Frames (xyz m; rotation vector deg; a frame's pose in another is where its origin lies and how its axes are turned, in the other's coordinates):
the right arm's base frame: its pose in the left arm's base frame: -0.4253 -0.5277 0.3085 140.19 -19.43 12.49
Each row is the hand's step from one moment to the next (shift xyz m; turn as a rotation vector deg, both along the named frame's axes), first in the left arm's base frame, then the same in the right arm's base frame.
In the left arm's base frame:
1: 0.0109 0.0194 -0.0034 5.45 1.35 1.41
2: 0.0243 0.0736 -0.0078 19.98 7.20 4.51
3: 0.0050 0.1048 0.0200 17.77 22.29 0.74
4: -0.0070 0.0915 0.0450 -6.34 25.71 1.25
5: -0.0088 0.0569 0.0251 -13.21 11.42 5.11
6: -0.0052 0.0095 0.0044 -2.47 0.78 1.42
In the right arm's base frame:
1: 0.0059 -0.0199 -0.0088 5.28 -1.81 -1.55
2: 0.0075 -0.0673 -0.0384 18.77 -8.70 -6.60
3: -0.0101 -0.0689 -0.0809 12.93 -21.65 -13.31
4: -0.0130 -0.0407 -0.0928 -10.56 -16.82 -17.56
5: -0.0130 -0.0257 -0.0558 -13.50 -1.74 -12.07
6: -0.0057 -0.0031 -0.0097 -2.16 0.97 -1.77

